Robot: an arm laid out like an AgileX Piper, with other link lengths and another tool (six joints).
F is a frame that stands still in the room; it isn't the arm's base.
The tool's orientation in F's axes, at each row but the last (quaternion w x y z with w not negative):
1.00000 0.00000 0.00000 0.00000
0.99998 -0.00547 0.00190 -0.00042
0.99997 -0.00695 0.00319 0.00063
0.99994 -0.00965 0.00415 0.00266
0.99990 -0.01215 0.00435 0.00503
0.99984 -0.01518 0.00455 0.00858
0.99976 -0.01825 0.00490 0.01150
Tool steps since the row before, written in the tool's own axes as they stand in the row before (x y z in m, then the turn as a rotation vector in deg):
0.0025 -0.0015 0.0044 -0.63 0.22 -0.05
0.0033 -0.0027 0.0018 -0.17 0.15 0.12
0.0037 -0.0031 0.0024 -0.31 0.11 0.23
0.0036 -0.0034 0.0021 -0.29 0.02 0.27
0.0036 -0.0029 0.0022 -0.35 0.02 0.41
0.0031 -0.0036 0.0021 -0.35 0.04 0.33
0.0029 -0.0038 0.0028 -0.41 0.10 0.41
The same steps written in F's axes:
0.0025 -0.0015 0.0044 -0.63 0.22 -0.05
0.0033 -0.0027 0.0018 -0.17 0.15 0.12
0.0037 -0.0031 0.0024 -0.31 0.11 0.23
0.0036 -0.0033 0.0021 -0.29 0.02 0.27
0.0036 -0.0028 0.0022 -0.35 0.03 0.41
0.0032 -0.0035 0.0022 -0.35 0.04 0.33
0.0030 -0.0036 0.0029 -0.41 0.11 0.41

